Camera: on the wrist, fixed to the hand. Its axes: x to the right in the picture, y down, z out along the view.
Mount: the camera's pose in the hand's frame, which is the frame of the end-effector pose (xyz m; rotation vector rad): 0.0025 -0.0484 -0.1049 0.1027 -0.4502 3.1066
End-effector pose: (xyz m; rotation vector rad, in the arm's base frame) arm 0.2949 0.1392 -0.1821 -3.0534 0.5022 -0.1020
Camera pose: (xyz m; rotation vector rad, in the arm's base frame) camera 0.3051 0.1806 -0.0747 0.4644 2.8904 0.4718
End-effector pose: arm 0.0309 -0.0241 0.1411 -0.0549 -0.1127 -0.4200
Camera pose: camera 0.0236 -0.0773 0.0388 -0.1489 -0.3350 2.7155
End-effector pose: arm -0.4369 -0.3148 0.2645 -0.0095 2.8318 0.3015
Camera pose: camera -0.4676 -0.3838 0.3520 3.0464 -0.0426 0.3471
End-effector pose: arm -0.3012 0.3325 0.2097 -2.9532 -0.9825 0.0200
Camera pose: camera -0.3259 0.3703 0.3161 0.9651 -2.9039 -0.4985
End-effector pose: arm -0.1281 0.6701 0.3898 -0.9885 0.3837 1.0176
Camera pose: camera -0.0692 0.5763 0.3568 -0.6614 -0.8901 -1.9885
